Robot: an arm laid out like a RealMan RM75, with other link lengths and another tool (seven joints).
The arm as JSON. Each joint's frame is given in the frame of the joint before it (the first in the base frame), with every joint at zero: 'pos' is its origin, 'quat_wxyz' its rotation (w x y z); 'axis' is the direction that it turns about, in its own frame. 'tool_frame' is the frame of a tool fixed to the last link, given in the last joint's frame.
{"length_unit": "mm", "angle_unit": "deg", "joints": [
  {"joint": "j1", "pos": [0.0, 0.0, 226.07], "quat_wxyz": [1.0, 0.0, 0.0, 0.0], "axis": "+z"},
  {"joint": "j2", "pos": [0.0, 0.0, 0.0], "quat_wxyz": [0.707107, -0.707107, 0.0, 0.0], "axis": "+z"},
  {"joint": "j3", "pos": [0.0, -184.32, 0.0], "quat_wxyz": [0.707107, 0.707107, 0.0, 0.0], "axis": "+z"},
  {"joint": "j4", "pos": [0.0, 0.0, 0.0], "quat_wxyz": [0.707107, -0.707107, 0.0, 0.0], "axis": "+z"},
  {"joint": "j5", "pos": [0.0, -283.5, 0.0], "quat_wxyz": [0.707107, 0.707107, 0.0, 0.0], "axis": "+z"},
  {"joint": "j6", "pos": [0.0, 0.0, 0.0], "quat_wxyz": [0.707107, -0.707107, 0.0, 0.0], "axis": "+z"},
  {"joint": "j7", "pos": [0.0, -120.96, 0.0], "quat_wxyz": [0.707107, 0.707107, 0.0, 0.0], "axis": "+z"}
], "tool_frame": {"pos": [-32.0, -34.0, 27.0], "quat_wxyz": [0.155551, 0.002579, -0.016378, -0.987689]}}
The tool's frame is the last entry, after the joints.
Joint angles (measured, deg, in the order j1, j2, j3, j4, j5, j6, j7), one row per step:
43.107 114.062 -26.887 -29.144 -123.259 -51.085 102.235
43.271 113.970 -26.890 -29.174 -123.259 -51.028 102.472
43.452 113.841 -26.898 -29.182 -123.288 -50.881 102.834
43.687 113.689 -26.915 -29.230 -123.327 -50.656 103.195
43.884 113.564 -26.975 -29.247 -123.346 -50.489 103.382
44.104 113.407 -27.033 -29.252 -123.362 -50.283 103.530
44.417 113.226 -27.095 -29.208 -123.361 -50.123 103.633
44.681 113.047 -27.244 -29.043 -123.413 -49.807 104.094
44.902 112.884 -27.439 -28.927 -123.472 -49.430 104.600
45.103 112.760 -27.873 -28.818 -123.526 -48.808 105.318
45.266 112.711 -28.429 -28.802 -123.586 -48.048 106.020
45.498 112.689 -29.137 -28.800 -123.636 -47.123 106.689
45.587 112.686 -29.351 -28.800 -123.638 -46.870 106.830
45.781 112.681 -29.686 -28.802 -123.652 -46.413 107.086
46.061 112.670 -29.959 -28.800 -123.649 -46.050 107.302
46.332 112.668 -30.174 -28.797 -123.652 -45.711 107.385
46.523 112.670 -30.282 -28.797 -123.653 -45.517 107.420
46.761 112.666 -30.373 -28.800 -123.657 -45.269 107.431
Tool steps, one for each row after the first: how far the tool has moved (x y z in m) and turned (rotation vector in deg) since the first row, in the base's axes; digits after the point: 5 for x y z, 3 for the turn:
-0.00106 0.00104 0.00115 0.129 0.073 -0.002
-0.00188 0.00220 0.00262 0.316 0.161 -0.122
-0.00311 0.00377 0.00470 0.594 0.164 -0.207
-0.00435 0.00509 0.00614 0.768 0.083 -0.184
-0.00568 0.00656 0.00791 0.987 -0.057 -0.140
-0.00782 0.00844 0.00953 1.159 -0.190 0.033
-0.00884 0.00992 0.01032 1.278 -0.149 -0.167
-0.00959 0.01129 0.01127 1.438 -0.149 -0.429
-0.01017 0.01279 0.01178 1.617 -0.215 -0.868
-0.01081 0.01430 0.01214 1.844 -0.430 -1.311
-0.01226 0.01633 0.01234 2.108 -0.817 -1.670
-0.01299 0.01703 0.01234 2.173 -0.957 -1.705
-0.01449 0.01842 0.01247 2.322 -1.182 -1.756
-0.01681 0.02014 0.01262 2.449 -1.343 -1.674
-0.01909 0.02176 0.01279 2.581 -1.559 -1.531
-0.02071 0.02284 0.01290 2.666 -1.679 -1.411
-0.02266 0.02418 0.01325 2.809 -1.835 -1.260

